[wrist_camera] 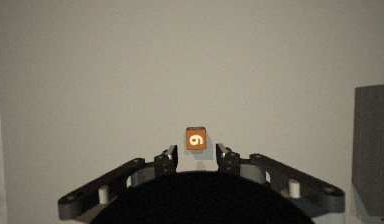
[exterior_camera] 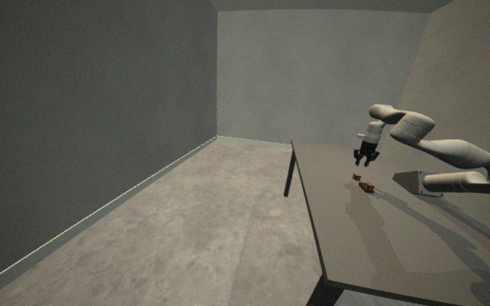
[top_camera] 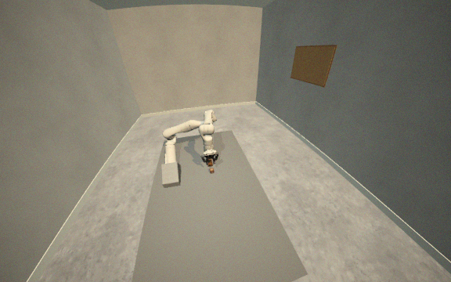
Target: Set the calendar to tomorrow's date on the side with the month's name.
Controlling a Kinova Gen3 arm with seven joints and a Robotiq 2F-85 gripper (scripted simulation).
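Now: hand 90 mm above the digit cube. The rest, counted from my hand: orange tray 110 mm to the left, 100 mm below.
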